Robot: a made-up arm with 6 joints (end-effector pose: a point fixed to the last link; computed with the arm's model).
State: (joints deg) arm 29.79 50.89 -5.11 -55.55 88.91 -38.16
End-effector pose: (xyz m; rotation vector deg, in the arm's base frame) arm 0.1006 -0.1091 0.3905 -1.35 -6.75 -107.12
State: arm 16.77 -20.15 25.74 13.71 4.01 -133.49
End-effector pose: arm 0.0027 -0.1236 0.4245 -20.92 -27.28 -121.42
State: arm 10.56 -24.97 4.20 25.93 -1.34 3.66
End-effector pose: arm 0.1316 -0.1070 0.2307 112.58 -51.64 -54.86
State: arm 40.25 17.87 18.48 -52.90 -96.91 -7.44
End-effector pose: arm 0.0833 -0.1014 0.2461 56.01 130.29 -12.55
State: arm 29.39 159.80 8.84 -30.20 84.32 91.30
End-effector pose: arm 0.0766 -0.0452 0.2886 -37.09 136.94 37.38
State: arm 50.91 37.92 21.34 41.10 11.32 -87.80
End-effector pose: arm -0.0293 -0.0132 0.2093 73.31 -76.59 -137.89
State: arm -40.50 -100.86 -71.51 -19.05 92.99 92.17
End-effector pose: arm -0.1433 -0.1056 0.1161 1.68 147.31 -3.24
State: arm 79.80 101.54 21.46 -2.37 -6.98 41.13
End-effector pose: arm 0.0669 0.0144 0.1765 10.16 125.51 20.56
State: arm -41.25 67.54 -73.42 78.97 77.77 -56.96
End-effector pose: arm -0.1279 0.2198 0.1662 75.07 96.52 -130.31
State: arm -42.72 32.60 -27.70 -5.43 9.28 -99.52
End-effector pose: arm 0.1707 0.0163 0.3453 -77.66 21.69 -66.70
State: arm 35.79 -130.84 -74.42 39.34 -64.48 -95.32
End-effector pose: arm 0.1598 -0.3406 0.1060 -2.91 -98.97 6.74
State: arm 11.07 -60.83 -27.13 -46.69 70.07 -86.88
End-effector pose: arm 0.0945 0.0594 0.3332 -47.23 -48.04 20.50
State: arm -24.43 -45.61 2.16 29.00 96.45 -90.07
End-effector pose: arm 0.3118 -0.0961 0.2281 43.45 31.93 18.99
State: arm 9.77 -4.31 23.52 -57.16 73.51 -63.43
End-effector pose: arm 0.0644 -0.1420 0.5175 -26.19 -30.74 -72.61
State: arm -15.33 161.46 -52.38 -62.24 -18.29 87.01
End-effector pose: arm 0.1086 -0.1058 0.0541 10.35 -51.22 -107.54
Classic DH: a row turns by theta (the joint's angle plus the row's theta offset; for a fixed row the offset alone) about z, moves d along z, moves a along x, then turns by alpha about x. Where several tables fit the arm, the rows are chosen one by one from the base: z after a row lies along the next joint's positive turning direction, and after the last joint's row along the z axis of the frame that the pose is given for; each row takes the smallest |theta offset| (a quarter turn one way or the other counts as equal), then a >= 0, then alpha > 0; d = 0 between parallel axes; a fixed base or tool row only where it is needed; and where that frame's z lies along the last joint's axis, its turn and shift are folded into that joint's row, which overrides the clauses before.
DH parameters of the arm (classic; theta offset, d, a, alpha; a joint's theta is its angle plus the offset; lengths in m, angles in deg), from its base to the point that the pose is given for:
base (fixed): -25.98 0.264 0.1674 100.35
joint 1: -11.3 -0.0203 -0.0212 86.93
joint 2: -35.17 0.0578 -0.2482 -61.1
joint 3: -67.76 -0.1155 0.0545 -75.67
joint 4: 15.77 0.3102 -0.0187 -70.56
joint 5: -71.69 0.0016 -0.0619 80.47
joint 6: -66.36 0.0192 0.0783 97.22
tool (fixed): 57.37 0.0426 0 0

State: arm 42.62 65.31 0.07 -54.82 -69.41 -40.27
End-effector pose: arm 0.1705 -0.0051 0.1889 90.20 106.84 45.81
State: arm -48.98 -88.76 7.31 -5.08 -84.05 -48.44
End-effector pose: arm 0.0696 -0.0494 0.3067 49.08 -34.49 -120.87
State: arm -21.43 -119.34 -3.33 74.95 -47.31 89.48
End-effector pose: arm 0.1150 0.0153 0.2839 -130.61 -41.97 54.96
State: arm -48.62 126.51 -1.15 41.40 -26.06 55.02
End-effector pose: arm 0.0884 -0.0619 0.2865 -33.41 -124.26 -41.76
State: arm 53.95 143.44 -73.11 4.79 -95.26 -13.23
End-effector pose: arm 0.5171 -0.0604 0.2120 75.22 47.88 115.58
